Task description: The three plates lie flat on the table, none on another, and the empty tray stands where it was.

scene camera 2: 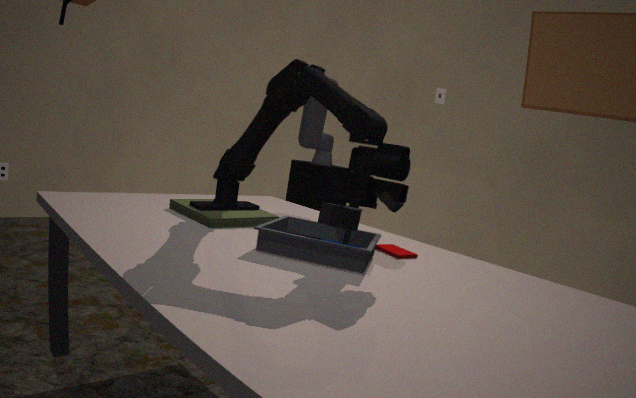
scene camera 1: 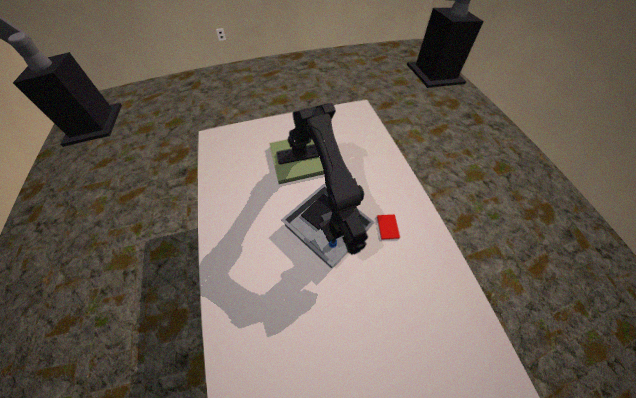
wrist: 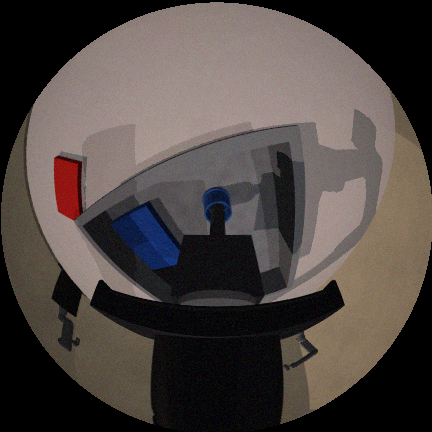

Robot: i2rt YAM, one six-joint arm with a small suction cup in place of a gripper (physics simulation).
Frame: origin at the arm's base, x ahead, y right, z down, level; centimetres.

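Seen in the pictures: hand, tool point: (scene camera 1: pixel 332 245) (wrist: pixel 217 194); arm's base, link origin: (scene camera 2: pixel 225 207) (scene camera 1: pixel 300 154).
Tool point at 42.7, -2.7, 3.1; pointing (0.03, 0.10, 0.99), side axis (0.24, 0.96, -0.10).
Offsets run from my tool point to a thing's middle, as dx, dy, dz.
The red plate {-1.5, -22.2, -0.8} (scene camera 1: pixel 388 227) (scene camera 2: pixel 396 251) (wrist: pixel 67 188) lies flat on the table beside the tray. The blue plate {-7.5, -7.4, -1.3} (wrist: pixel 147 237) is inside the grey tray {-7.0, -0.2, -3.1} (scene camera 1: pixel 306 237) (scene camera 2: pixel 310 249) (wrist: pixel 300 185), at the side near the red plate; in scene camera 2 a strip of it shows over the rim. The black plate {-13.9, +0.4, -1.3} (scene camera 1: pixel 316 212) is also in the tray, partly behind the arm. My blue suction cup (scene camera 1: pixel 333 244) (wrist: pixel 217 202) is down on bare tray floor, apart from both plates, and appears attached to the tray. The tray looks very slightly raised, with its shadow offset. In scene camera 2 the rim hides the cup.
The arm's base stands on a green block (scene camera 1: pixel 300 173) (scene camera 2: pixel 235 218) behind the tray. The arm reaches over the tray, and the tray walls surround the cup closely. Two dark pedestals (scene camera 1: pixel 450 47) (scene camera 1: pixel 67 97) stand off the table.
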